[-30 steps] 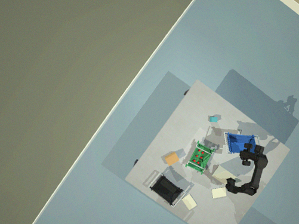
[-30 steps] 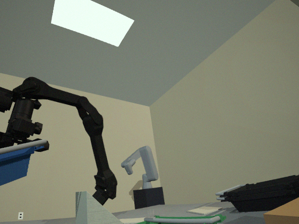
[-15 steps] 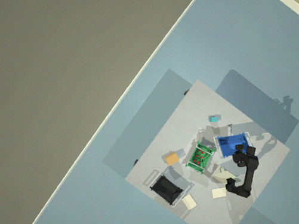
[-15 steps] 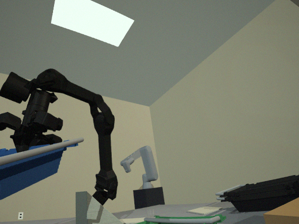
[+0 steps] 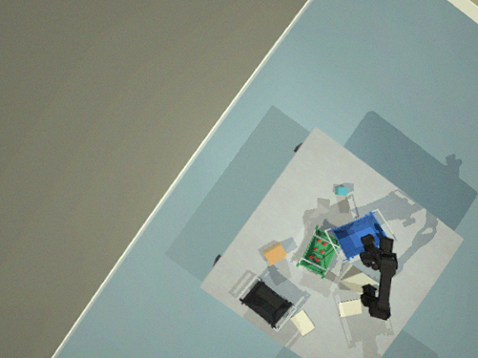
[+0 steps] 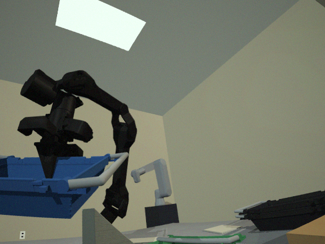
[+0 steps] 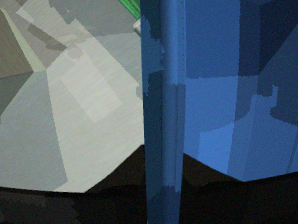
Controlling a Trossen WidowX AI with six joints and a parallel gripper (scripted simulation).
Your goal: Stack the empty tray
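My gripper tip is now 60 mm short of the blue tray and 40 mm to the left of it. Also, from my gripper tip: orange block 360 mm ahead, 330 mm to the left, 170 mm below; then cyan block 210 mm ahead, 240 mm to the right, 180 mm below.
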